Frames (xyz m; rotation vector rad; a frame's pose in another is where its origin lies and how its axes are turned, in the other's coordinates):
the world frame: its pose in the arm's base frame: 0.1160 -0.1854 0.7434 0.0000 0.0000 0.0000
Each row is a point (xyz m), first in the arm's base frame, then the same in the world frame.
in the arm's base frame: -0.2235 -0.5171 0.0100
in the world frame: -0.3395 -0.3317 -0.7334
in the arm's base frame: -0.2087 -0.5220 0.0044
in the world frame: -0.3247 -0.3366 -0.7390
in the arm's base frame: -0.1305 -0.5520 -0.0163
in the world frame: -0.2465 -0.3666 -0.7597
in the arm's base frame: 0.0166 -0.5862 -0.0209
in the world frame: -0.0994 -0.4008 -0.7643
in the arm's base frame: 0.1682 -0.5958 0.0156
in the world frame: 0.0522 -0.4104 -0.7278
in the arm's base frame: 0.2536 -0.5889 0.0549
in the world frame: 0.1376 -0.4035 -0.6885
